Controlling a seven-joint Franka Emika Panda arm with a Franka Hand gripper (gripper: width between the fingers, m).
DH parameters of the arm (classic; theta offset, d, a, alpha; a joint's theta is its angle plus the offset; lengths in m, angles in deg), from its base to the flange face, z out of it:
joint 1: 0 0.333 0 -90
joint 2: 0 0 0 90
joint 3: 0 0.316 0.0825 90
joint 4: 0 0 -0.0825 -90
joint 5: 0 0.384 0 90
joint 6: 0 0 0.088 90
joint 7: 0 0.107 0 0
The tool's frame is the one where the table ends.
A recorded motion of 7 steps. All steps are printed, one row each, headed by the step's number.
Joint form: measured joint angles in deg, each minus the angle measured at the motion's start. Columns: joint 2, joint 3, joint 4, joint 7, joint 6, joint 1, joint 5.
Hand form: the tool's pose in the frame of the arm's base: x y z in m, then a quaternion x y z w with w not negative. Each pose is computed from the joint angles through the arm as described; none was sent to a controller.
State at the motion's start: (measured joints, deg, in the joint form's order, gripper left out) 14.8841 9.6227 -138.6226 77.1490 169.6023 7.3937 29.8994
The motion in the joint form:
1: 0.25 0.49 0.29 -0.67 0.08 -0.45 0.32
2: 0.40 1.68 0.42 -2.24 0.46 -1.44 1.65
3: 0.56 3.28 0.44 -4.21 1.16 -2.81 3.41
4: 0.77 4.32 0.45 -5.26 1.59 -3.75 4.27
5: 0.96 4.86 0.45 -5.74 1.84 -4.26 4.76
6: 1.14 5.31 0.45 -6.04 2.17 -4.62 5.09
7: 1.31 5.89 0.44 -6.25 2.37 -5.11 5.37
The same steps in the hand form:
1: 0.5008 0.1199 0.2281 -0.70192 0.69197 -0.01482 0.16813
2: 0.5012 0.1203 0.2282 -0.70331 0.68932 -0.01437 0.17319
3: 0.5010 0.1200 0.2281 -0.70398 0.68692 -0.01488 0.17980
4: 0.5009 0.1196 0.2271 -0.70445 0.68563 -0.01486 0.18286
5: 0.5007 0.1192 0.2259 -0.70387 0.68592 -0.01442 0.18406
6: 0.5005 0.1193 0.2250 -0.70345 0.68600 -0.01477 0.18531
7: 0.5001 0.1197 0.2240 -0.70290 0.68634 -0.01389 0.18621

